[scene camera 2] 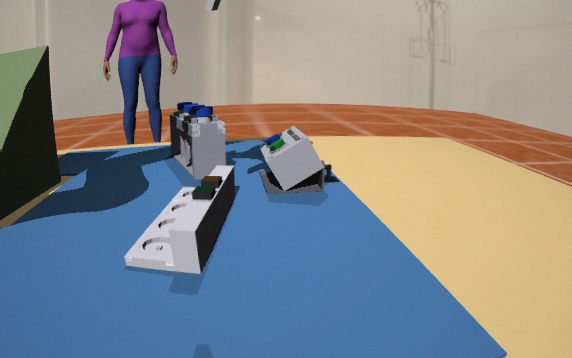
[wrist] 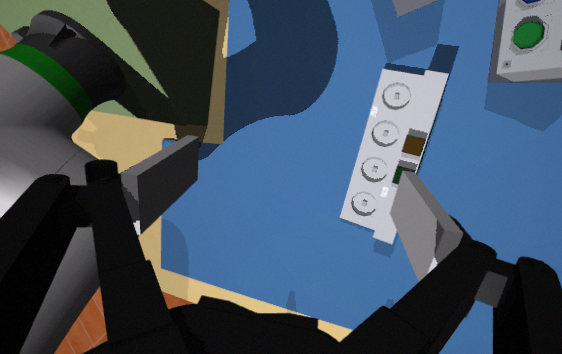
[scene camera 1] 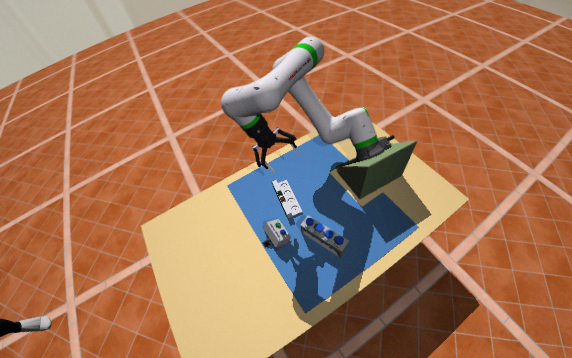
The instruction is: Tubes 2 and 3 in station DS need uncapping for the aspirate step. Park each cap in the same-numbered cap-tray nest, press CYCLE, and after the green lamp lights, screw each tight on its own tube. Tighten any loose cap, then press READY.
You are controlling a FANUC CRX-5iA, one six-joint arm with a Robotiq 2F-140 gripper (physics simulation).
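Frame: origin at the arm's base, x ahead, y left, z up, level; metres.
Seen in the pictures: gripper, fingertip midpoint: (wrist: 294,175) (scene camera 1: 285,162); arm's base at its link origin: (wrist: 83,57) (scene camera 1: 370,155).
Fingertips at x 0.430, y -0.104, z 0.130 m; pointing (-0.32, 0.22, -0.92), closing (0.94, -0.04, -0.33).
Note:
Pixels of each thing's top centre, then the offset from my fingertips to it. "spot": a spot on its surface instead. Level surfaces: height alone.
- white cap tray at its top centre: (scene camera 2: 185,183) (wrist: 385,155) (scene camera 1: 286,193) dx +0.030, dy +0.011, dz -0.224 m
- green lamp at a spot on its surface: (scene camera 2: 203,192) (wrist: 402,185) spot: dx +0.056, dy -0.023, dz -0.224 m
- grey tube station at its top centre: (scene camera 2: 193,113) (scene camera 1: 324,231) dx -0.005, dy +0.309, dz -0.174 m
- tilted button box at its top centre: (scene camera 2: 289,131) (scene camera 1: 275,229) dx +0.172, dy +0.175, dz -0.193 m
- green button at its top centre: (wrist: 532,31) (scene camera 2: 277,139) (scene camera 1: 277,224) dx +0.151, dy +0.152, dz -0.202 m
- blue button at its top centre: (scene camera 2: 273,134) (scene camera 1: 282,231) dx +0.148, dy +0.197, dz -0.202 m
- blue mat at its surface level: dz -0.277 m
- pale yellow table at its surface level: dz -0.280 m
My gripper (scene camera 1: 284,161) (wrist: 294,175) is wide open and empty, high over the mat's edge near the cap tray; in the wrist view its right finger covers part of the tray's edge. The white cap tray (scene camera 1: 293,206) (scene camera 2: 184,247) (wrist: 419,106) has empty round nests. Its amber lamp (scene camera 2: 212,180) (wrist: 414,145) and green lamp (scene camera 2: 203,192) (wrist: 398,175) look dark. The grey tube station (scene camera 1: 324,243) (scene camera 2: 209,150) holds a row of blue caps (scene camera 1: 329,233) (scene camera 2: 202,111); numbers and tightness cannot be read. The tilted button box (scene camera 1: 272,236) (scene camera 2: 300,162) has a green button (scene camera 1: 278,225) (scene camera 2: 276,145) (wrist: 528,34) and a blue button (scene camera 1: 283,232) (scene camera 2: 273,139).
A green wedge-shaped mount (scene camera 1: 387,167) (scene camera 2: 20,100) stands by the arm's base. The blue mat (scene camera 1: 252,192) (scene camera 2: 300,280) (wrist: 260,200) lies on the pale yellow table (scene camera 1: 200,250) (scene camera 2: 450,200). A person (scene camera 2: 140,37) in a purple top stands beyond the table.

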